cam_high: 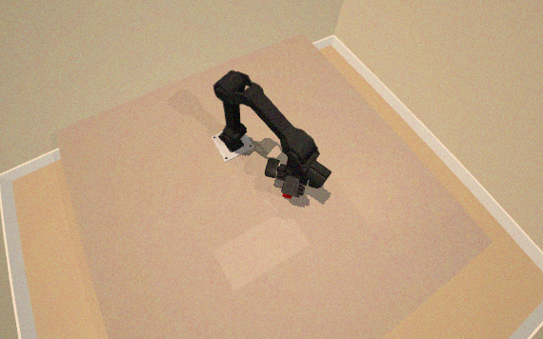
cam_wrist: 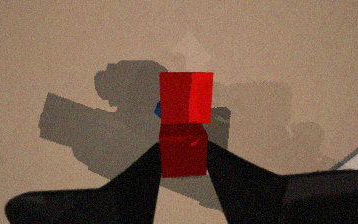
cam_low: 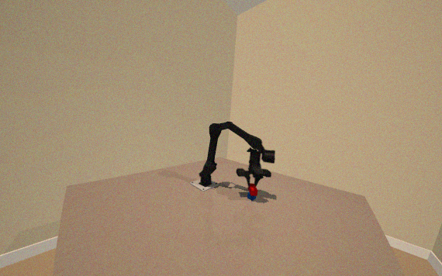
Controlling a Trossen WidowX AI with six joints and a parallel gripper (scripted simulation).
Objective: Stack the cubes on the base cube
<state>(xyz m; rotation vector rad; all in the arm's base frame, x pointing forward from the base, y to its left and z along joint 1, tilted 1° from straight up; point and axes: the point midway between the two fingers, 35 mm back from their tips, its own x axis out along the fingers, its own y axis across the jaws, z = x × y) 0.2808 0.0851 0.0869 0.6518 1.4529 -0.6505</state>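
My gripper tip is 4 cm above the blue base cube, 2 cm to the left of it and 1 cm short of it.
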